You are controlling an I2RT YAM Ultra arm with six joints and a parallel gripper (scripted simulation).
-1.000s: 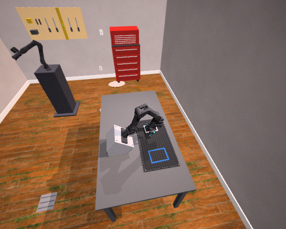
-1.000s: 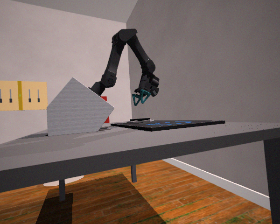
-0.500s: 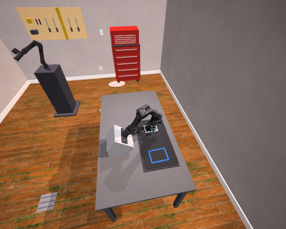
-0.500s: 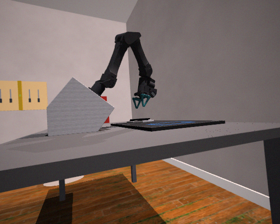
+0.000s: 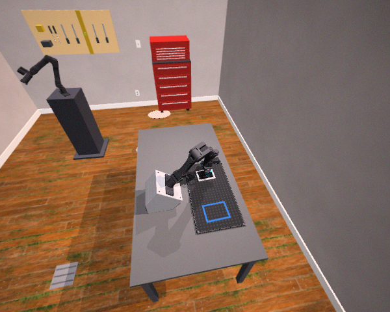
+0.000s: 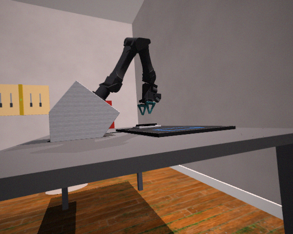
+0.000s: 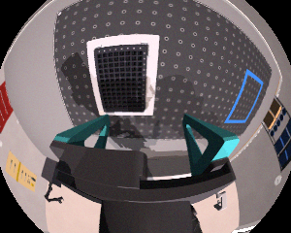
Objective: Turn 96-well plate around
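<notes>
The dark 96-well plate lies 80 mm below my hand, 40 mm to the left of it and 10 mm ahead of it. The rest, counted from my hand: white plate nest N1: 90 mm below, 40 mm to the left, 10 mm ahead.
</notes>
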